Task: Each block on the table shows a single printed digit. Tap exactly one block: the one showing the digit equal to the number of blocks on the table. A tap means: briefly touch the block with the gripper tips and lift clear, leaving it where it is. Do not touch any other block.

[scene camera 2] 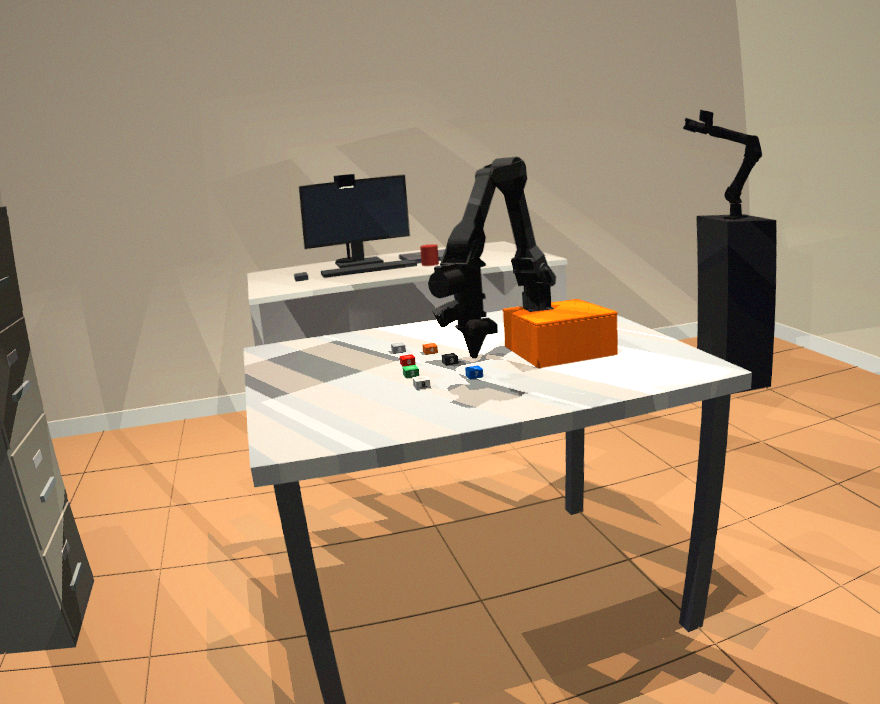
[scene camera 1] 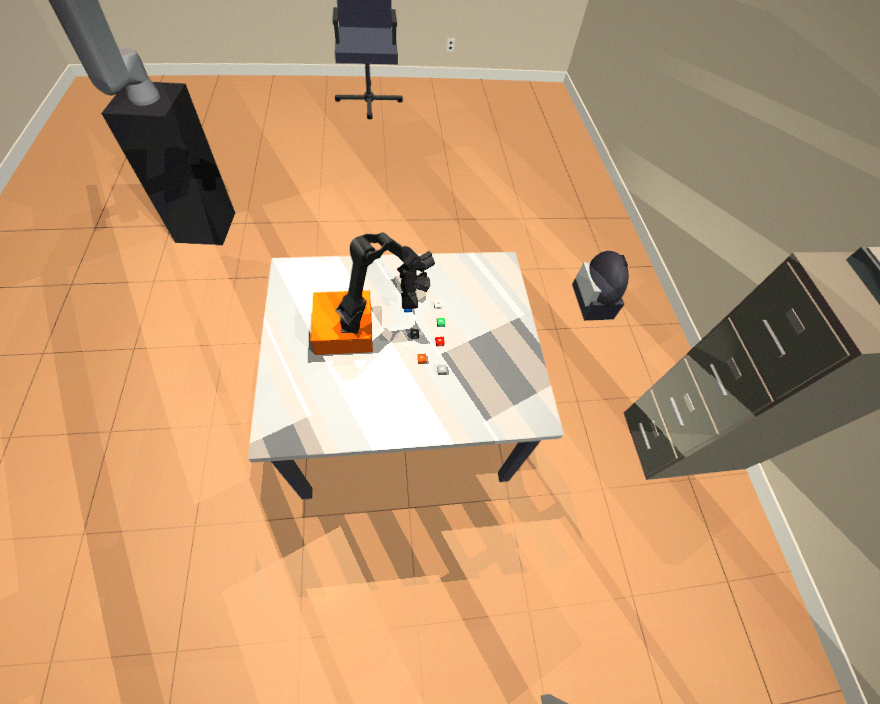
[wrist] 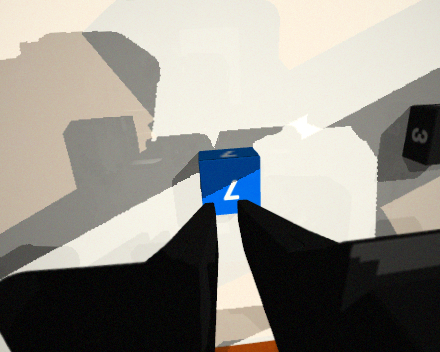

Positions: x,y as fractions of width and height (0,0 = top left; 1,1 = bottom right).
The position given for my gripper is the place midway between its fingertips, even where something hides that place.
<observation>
In view: my gripper (scene camera 2: 0.54,0.51) and a blue block (wrist: 0.52,0.50).
My gripper is seen too in the wrist view (wrist: 0.51,0.60).
</observation>
